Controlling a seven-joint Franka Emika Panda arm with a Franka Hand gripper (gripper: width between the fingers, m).
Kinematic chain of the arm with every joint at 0, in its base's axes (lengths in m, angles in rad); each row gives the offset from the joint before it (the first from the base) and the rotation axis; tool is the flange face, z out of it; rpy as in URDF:
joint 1: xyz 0 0 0.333 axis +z
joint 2: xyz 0 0 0 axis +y
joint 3: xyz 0 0 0.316 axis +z
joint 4: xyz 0.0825 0 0 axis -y
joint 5: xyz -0.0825 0 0.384 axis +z
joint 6: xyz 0 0 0 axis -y
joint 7: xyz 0.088 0 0 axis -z
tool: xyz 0 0 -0.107 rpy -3.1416 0 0
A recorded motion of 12 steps. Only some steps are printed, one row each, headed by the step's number.
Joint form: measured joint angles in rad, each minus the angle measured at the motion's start. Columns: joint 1, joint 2, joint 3, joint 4, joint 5, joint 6, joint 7.
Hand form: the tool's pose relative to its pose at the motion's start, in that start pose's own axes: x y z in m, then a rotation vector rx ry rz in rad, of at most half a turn. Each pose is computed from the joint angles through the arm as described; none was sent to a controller.
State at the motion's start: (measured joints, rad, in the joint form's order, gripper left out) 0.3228 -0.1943 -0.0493 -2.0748 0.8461 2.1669 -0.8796
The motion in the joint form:
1: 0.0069 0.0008 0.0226 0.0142 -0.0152 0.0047 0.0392
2: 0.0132 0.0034 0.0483 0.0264 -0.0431 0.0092 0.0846
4: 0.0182 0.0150 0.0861 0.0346 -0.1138 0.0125 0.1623
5: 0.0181 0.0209 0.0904 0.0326 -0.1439 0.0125 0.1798
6: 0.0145 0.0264 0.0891 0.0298 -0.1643 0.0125 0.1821
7: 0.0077 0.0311 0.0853 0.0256 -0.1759 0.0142 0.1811
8: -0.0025 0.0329 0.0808 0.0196 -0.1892 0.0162 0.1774
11: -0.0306 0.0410 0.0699 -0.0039 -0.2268 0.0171 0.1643
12: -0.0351 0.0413 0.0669 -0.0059 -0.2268 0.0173 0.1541
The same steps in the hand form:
1: 0.0084 -0.0137 0.0054 -0.0004 -0.0097 0.0006
2: 0.0152 -0.0277 0.0129 -0.0063 -0.0305 0.0003
4: 0.0182 -0.0425 0.0294 -0.0313 -0.0897 0.0061
5: 0.0161 -0.0414 0.0340 -0.0466 -0.1140 0.0070
6: 0.0133 -0.0365 0.0357 -0.0597 -0.1297 0.0055
7: 0.0100 -0.0292 0.0356 -0.0712 -0.1379 0.0105
8: 0.0060 -0.0208 0.0334 -0.0860 -0.1445 0.0142
11: -0.0092 0.0028 0.0311 -0.1197 -0.1767 0.0261
12: -0.0107 0.0063 0.0294 -0.1221 -0.1761 0.0230

